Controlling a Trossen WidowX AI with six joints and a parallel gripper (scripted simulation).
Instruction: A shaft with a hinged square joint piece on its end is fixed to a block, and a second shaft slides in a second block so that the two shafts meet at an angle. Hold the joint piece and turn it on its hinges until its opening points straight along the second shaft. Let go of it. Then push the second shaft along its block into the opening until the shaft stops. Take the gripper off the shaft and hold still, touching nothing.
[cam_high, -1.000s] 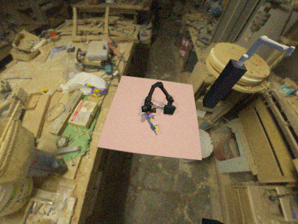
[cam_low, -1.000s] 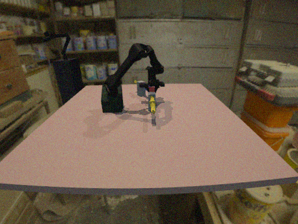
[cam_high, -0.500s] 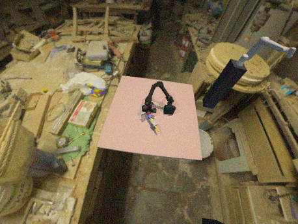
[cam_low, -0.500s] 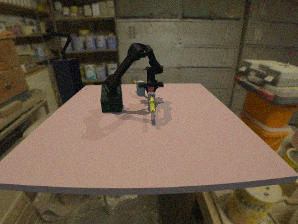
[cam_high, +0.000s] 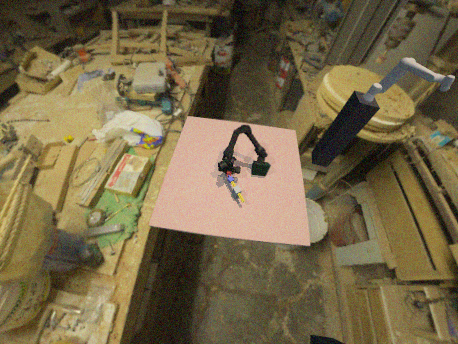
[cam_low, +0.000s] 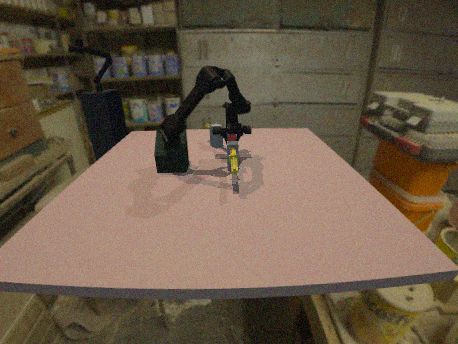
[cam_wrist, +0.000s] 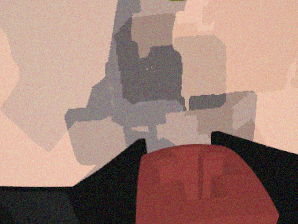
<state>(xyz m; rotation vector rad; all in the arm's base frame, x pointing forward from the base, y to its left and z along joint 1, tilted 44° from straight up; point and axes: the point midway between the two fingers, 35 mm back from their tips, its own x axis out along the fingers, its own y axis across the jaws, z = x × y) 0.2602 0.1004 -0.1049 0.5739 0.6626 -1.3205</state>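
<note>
Now: the red joint piece 20 mm to the left of my gripper tip and 40 mm above it.
</note>
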